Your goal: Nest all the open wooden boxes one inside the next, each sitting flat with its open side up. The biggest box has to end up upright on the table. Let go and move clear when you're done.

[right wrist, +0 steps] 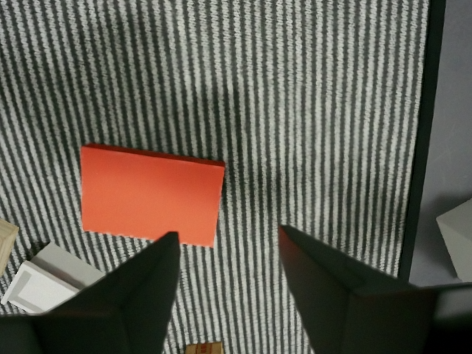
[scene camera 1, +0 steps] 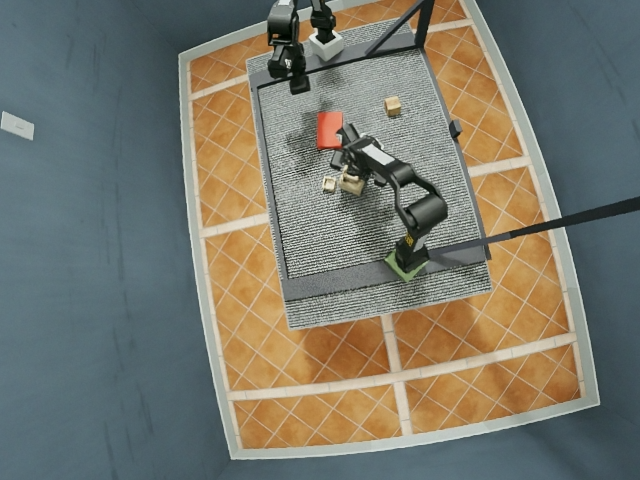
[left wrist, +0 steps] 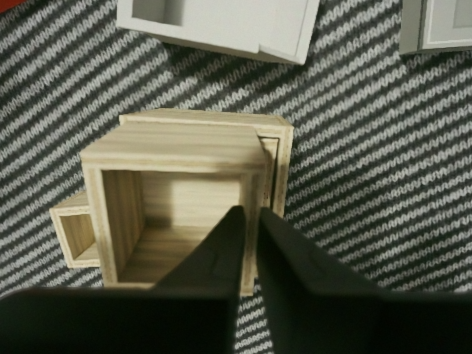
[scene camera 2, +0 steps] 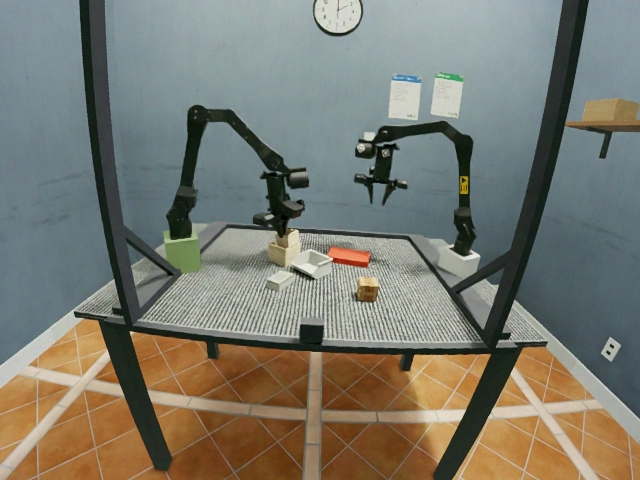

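The biggest wooden box stands open side up on the table, with another box's rim inside it. My left gripper is shut on one wall of a medium wooden box, holding it open side up over the biggest box, shifted to one side in the left wrist view; the gap below is hard to judge. The smallest wooden box sits open side up beside the biggest. My right gripper is partly open, empty and high above the table.
A light grey tray lies near the wooden boxes, with a small pale block beyond it. A red slab and a brown cube are on the table.
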